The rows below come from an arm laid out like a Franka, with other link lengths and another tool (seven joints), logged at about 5 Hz.
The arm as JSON. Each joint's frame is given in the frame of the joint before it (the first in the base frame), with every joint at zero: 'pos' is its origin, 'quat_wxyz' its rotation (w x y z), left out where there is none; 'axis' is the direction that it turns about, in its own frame. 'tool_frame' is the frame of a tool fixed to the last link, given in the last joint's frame.
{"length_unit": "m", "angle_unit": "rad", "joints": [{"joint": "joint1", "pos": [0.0, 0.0, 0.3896], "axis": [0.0, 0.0, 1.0]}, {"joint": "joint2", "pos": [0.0, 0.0, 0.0], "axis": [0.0, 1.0, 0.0]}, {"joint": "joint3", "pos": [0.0, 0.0, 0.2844], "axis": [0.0, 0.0, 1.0]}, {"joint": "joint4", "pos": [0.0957, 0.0, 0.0], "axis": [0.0, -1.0, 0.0]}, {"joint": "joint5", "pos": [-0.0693, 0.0, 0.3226], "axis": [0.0, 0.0, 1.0]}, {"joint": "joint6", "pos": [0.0, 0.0, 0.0], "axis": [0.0, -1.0, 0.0]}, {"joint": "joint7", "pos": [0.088, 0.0, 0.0], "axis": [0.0, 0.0, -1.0]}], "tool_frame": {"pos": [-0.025, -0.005, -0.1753], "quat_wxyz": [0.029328, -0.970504, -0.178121, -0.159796]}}
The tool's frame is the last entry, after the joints.
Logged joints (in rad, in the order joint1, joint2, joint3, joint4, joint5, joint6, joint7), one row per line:
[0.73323 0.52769 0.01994 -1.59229 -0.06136 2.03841 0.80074]
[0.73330 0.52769 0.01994 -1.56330 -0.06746 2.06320 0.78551]
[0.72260 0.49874 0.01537 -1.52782 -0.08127 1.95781 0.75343]
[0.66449 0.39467 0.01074 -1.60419 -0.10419 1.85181 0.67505]
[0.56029 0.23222 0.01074 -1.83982 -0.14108 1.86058 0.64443]
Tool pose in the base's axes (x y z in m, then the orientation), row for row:
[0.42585 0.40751 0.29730 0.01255 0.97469 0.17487 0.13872]
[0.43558 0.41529 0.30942 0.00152 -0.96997 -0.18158 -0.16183]
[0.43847 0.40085 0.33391 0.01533 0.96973 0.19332 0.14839]
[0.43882 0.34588 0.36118 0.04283 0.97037 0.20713 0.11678]
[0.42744 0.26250 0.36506 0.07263 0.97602 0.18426 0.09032]
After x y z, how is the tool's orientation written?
As a quaternion, w x y z.
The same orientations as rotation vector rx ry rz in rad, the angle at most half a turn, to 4 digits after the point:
[3.0379 0.5450 0.4324]
[-3.0443 -0.5699 -0.5079]
[3.0171 0.6015 0.4617]
[2.9681 0.6336 0.3572]
[2.9321 0.5535 0.2713]

